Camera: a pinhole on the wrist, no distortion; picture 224 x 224 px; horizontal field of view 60.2 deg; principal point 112.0 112.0 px. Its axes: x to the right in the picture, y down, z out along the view. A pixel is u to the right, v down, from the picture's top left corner.
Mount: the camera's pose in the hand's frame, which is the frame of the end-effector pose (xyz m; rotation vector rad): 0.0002 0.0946 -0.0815 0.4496 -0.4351 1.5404
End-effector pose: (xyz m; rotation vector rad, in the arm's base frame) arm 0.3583 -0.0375 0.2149 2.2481 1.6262 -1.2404
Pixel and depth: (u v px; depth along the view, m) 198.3 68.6 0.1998
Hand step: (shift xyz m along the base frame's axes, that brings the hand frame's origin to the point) -0.0161 -0.0613 -0.1430
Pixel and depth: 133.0 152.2 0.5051
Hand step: -0.3235 -0.2106 -0.1366
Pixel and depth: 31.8 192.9 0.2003
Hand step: -0.1016 -0.0467 0.0538
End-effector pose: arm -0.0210 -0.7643 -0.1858 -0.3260 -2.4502 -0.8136
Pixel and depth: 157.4 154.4 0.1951
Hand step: 0.0001 0.0862 -0.0820
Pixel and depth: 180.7 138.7 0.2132
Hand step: -0.0177 0.1186 -0.0881
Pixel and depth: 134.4 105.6 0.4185
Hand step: -0.1714 0.1142 -0.2335
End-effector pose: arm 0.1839 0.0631 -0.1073 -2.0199 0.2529 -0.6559
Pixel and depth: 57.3 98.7 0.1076
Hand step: 0.0051 -0.0150 -0.0039
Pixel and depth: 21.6 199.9 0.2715
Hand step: -0.0685 0.1932 0.0635
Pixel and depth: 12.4 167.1 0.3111
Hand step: -0.0345 0.2145 0.1113
